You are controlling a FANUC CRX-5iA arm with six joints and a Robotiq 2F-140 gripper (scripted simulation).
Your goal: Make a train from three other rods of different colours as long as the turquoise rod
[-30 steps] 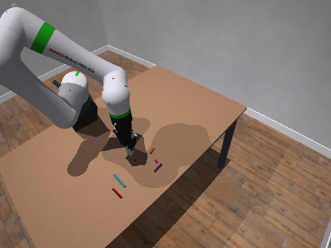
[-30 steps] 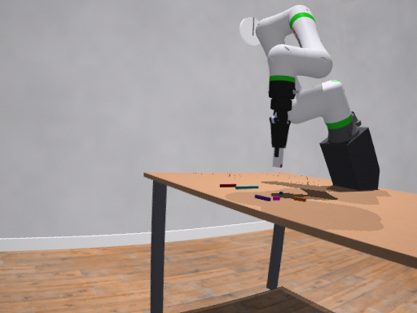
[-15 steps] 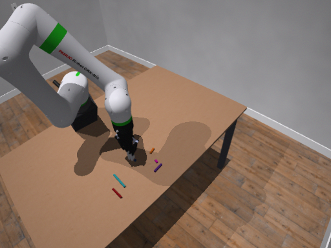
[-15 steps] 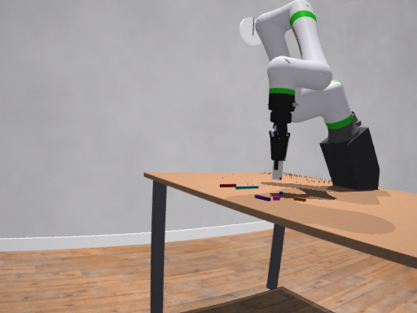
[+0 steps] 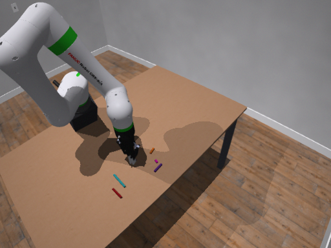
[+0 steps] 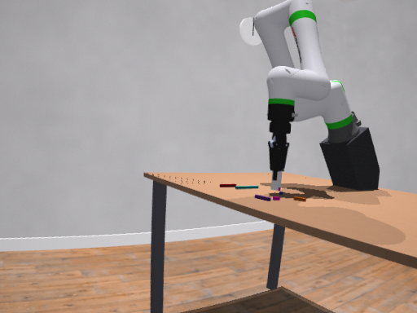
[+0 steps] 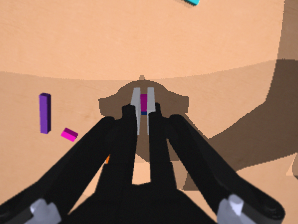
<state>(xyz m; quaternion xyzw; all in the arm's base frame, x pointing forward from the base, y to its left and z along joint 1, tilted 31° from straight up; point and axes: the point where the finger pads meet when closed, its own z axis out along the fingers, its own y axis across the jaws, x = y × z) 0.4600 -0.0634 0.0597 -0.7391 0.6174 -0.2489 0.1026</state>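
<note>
The blue rod is 40 mm below my hand and 20 mm to the left of it. Also, from my hand: purple rod (140 mm ahead, 40 mm to the left, 40 mm below); turquoise rod (130 mm to the right, 40 mm below); orange rod (130 mm to the left, 40 mm below, 40 mm ahead).
</note>
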